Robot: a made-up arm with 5 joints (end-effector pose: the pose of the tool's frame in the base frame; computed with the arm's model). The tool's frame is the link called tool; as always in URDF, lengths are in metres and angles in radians.
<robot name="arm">
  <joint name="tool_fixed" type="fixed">
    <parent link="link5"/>
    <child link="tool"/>
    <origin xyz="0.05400 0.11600 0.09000" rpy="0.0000 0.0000 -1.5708"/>
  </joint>
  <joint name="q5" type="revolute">
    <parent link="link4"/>
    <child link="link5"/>
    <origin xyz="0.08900 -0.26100 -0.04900" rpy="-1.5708 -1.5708 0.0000"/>
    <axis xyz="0 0 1"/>
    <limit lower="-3.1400" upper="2.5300" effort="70" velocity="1.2"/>
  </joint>
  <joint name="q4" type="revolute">
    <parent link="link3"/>
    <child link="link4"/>
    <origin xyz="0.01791 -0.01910 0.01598" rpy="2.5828 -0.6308 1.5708"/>
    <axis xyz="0 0 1"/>
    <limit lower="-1.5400" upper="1.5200" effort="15" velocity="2.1"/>
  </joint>
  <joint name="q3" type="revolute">
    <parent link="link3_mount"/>
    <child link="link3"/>
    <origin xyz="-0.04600 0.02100 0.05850" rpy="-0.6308 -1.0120 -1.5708"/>
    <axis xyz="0 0 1"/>
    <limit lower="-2.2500" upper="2.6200" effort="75" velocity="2"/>
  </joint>
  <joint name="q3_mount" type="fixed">
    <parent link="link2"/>
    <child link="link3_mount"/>
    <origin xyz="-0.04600 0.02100 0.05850"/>
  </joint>
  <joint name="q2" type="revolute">
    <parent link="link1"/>
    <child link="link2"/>
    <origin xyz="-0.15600 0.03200 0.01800" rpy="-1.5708 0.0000 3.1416"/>
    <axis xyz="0 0 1"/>
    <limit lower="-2.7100" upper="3.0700" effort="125" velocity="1.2"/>
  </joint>
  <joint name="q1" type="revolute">
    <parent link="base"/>
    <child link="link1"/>
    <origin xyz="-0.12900 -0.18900 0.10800" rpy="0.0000 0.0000 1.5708"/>
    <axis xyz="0 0 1"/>
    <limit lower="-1.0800" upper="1.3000" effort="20" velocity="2"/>
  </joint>
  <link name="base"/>
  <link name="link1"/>
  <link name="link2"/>
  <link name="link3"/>
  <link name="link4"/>
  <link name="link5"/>
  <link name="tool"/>
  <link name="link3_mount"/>
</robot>
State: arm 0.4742 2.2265 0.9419 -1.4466 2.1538
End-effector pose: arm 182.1 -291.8 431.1 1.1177 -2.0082 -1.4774
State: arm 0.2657 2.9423 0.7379 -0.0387 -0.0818
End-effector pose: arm -197.9 -351.6 286.9 -1.8004 0.8958 -0.3607
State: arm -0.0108 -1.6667 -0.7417 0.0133 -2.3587
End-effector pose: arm -182.1 -344.4 68.0 2.2270 -0.9981 1.6497
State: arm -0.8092 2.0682 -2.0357 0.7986 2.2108
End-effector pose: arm 1.5 -384.2 66.4 -0.6916 -0.9608 -1.0489
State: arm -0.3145 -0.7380 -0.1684 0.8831 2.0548
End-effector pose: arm -176.7 -568.5 35.3 -2.6107 -0.5980 -1.1980
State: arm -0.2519 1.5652 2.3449 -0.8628 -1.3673
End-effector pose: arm -106.4 -427.4 350.4 -2.0674 0.5952 0.4540
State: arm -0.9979 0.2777 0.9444 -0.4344 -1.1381
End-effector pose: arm -133.8 -114.0 130.1 1.7548 -0.1891 -0.6798
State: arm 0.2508 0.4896 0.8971 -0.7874 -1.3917
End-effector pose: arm -144.9 -147.1 238.4 1.8231 1.1414 -0.1111
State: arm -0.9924 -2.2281 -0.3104 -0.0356 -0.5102
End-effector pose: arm -198.4 -213.9 159.1 -0.0606 1.9831 -1.8745
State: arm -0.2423 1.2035 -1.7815 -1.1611 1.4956
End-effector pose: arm -245.1 -428.5 51.3 -2.3422 -0.1698 -1.9056
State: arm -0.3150 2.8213 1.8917 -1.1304 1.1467
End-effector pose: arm -10.1 -671.0 262.5 -0.4930 1.1532 2.2466
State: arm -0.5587 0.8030 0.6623 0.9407 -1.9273
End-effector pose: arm -208.2 -245.1 74.6 0.4928 0.7577 -0.0625
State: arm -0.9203 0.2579 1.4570 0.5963 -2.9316
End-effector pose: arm -10.2 -218.6 1.4 0.8008 0.9118 -2.0713
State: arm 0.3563 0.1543 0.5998 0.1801 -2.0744
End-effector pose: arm -171.2 -210.3 77.1 -0.0617 1.2768 -0.0429
